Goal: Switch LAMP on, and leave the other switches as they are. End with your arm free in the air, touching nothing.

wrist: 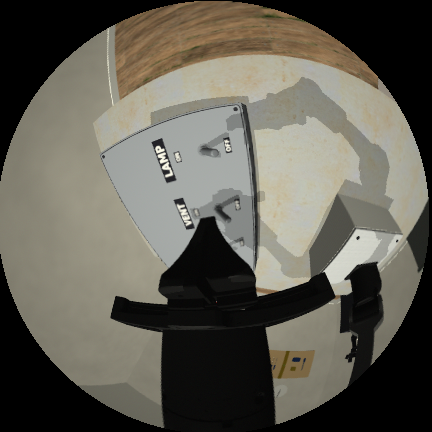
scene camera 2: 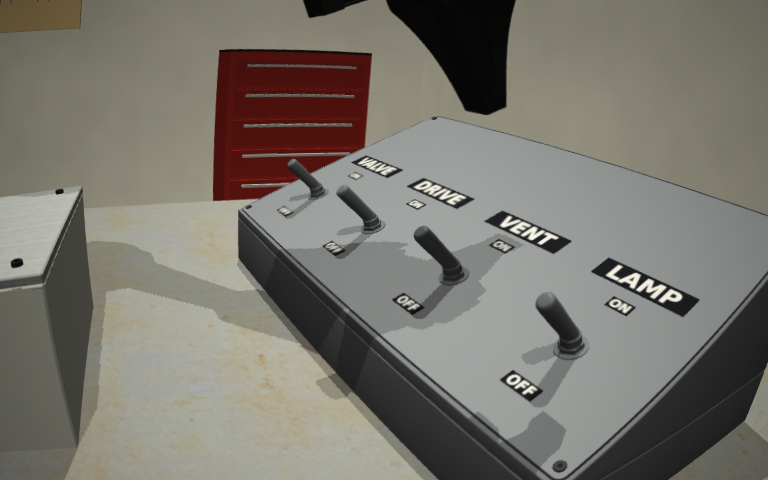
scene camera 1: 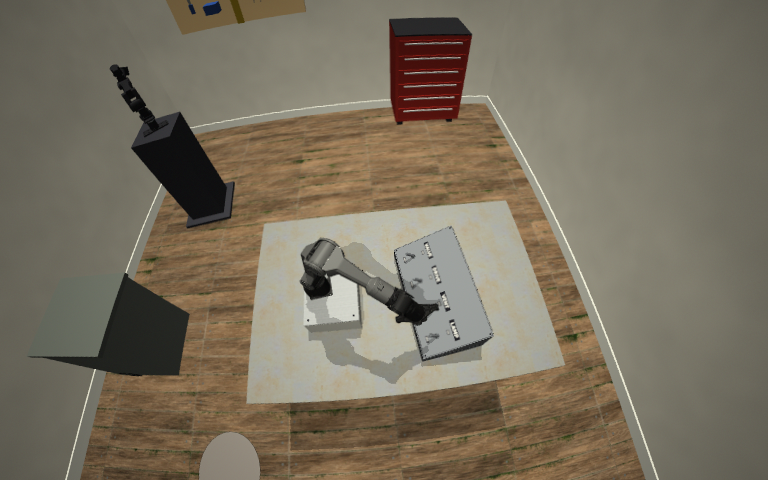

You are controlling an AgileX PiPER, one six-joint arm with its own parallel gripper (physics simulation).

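Note:
The LAMP switch (scene camera 2: 557, 322) (wrist: 210, 151) (scene camera 1: 432, 338) has its lever tilted to the OFF side. It stands at the near right of the sloped panel in the scene camera 2 view. The VENT switch (scene camera 2: 438, 254) (wrist: 223, 214), the DRIVE switch (scene camera 2: 358, 207) and the VALVE switch (scene camera 2: 305, 178) also tilt toward OFF. My gripper (scene camera 2: 485, 110) (wrist: 209, 224) (scene camera 1: 436, 307) is shut, with its fingertips together and nothing between them. It hangs in the air above the panel around the VENT label, apart from the levers. In the wrist view its fingers hide the far part of the panel.
The grey sloped panel (scene camera 1: 467, 283) (scene camera 2: 696, 237) stands on a pale mat (scene camera 1: 526, 339). The arm's white base box (scene camera 1: 339, 308) (scene camera 2: 33, 226) is to its left. A red drawer cabinet (scene camera 1: 430, 79) (scene camera 2: 294, 110), a black pedestal (scene camera 1: 184, 169) and a dark box (scene camera 1: 150, 328) stand farther off.

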